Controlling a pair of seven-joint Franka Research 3 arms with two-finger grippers.
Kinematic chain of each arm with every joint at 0, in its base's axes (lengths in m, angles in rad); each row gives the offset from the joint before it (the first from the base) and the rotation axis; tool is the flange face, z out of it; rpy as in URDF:
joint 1: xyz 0 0 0.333 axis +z
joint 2: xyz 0 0 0 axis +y
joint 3: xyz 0 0 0.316 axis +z
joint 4: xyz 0.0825 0 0 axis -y
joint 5: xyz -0.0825 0 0.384 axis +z
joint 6: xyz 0 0 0 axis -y
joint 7: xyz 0.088 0 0 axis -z
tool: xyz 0 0 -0.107 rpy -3.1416 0 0
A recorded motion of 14 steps. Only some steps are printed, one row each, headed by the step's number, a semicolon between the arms.
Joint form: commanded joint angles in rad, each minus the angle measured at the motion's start. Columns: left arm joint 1, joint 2, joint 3, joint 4, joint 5, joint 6, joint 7; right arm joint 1, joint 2, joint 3, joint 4, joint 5, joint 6, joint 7.
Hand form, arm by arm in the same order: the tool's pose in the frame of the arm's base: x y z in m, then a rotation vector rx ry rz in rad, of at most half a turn. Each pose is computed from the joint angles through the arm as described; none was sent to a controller.
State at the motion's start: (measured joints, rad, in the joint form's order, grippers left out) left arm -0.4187 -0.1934 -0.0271 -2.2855 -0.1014 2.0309 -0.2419; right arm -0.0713 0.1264 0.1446 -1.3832 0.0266 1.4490 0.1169
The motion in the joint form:
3: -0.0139 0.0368 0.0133 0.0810 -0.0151 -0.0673 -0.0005; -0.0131 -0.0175 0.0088 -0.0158 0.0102 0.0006 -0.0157
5: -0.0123 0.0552 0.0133 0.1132 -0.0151 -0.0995 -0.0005; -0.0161 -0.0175 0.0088 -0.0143 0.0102 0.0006 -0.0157
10: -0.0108 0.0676 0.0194 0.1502 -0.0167 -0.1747 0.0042; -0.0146 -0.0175 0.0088 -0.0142 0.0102 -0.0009 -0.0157
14: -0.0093 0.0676 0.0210 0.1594 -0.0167 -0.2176 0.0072; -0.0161 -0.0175 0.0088 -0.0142 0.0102 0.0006 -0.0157
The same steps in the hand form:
3: 0.4387 -0.2186 0.4413 3.0584 -0.2368 -0.1754; 0.5744 0.0385 0.6335 -3.0916 0.0452 0.0948
5: 0.4436 -0.2205 0.4445 3.0614 -0.2384 -0.2028; 0.5745 0.0367 0.6342 -3.0914 0.0498 0.0924
10: 0.4452 -0.2183 0.4497 3.0668 -0.2418 -0.2788; 0.5743 0.0376 0.6341 -3.0915 0.0474 0.0946
14: 0.4427 -0.2160 0.4510 3.0708 -0.2464 -0.3291; 0.5745 0.0367 0.6343 -3.0914 0.0498 0.0922

